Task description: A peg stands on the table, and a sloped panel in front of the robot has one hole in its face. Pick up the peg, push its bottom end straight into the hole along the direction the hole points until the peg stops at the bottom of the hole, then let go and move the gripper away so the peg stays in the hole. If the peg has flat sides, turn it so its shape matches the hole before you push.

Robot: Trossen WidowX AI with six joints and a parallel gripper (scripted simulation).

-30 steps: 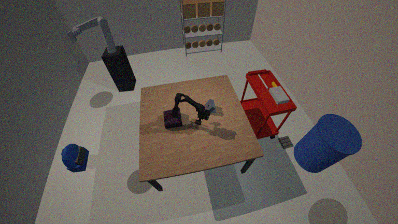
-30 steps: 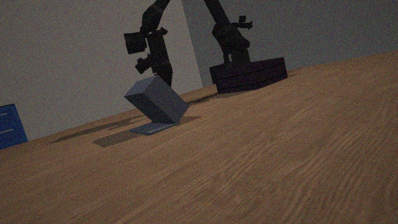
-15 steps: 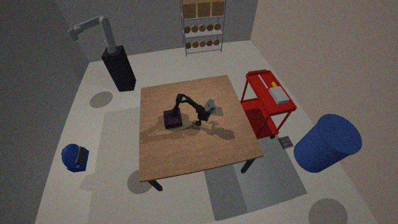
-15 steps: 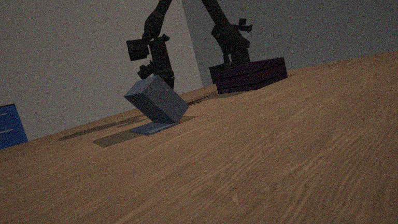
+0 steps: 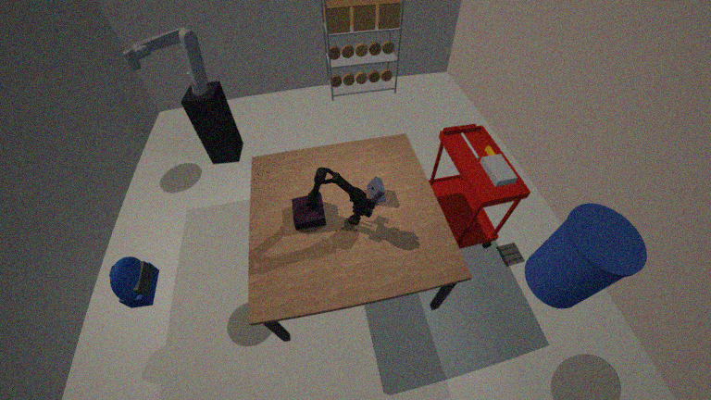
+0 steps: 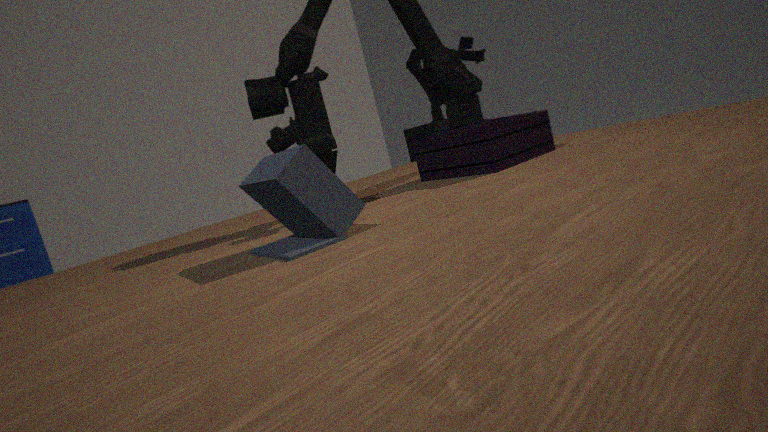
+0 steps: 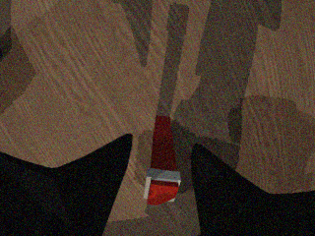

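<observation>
The sloped panel is 210 mm to the left of my gripper tip, 140 mm ahead of it and 20 mm above it. Also, from my gripper tip: red peg: 20 mm above.
</observation>
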